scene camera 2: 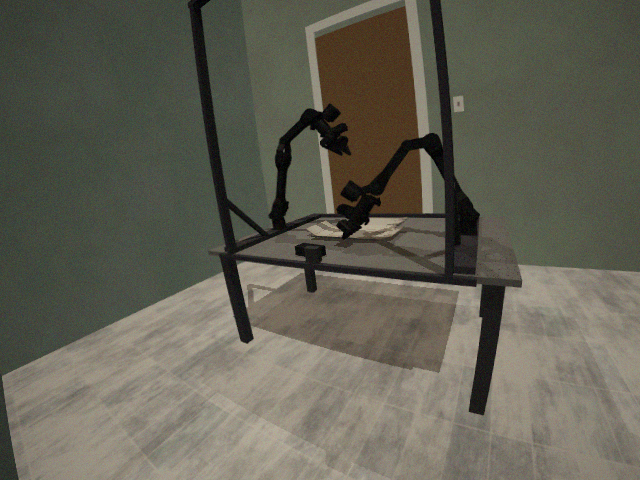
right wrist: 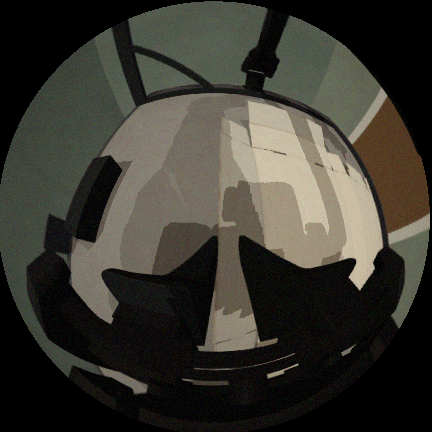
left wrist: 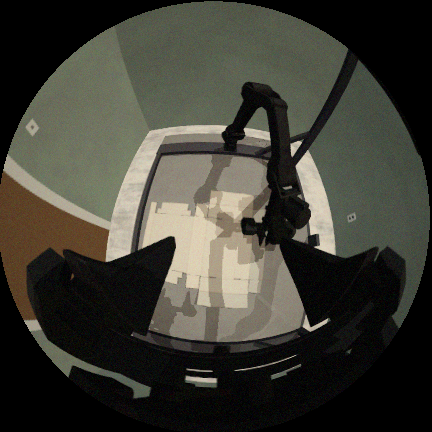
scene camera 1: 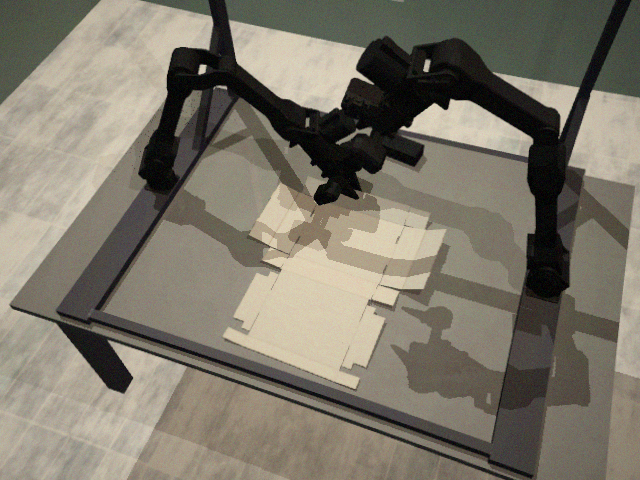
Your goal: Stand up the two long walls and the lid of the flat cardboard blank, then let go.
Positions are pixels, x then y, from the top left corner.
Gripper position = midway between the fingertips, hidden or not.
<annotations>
My left gripper (scene camera 1: 350, 145) is open, holding nothing. A black block (scene camera 1: 400, 148) sits on the table.
</annotations>
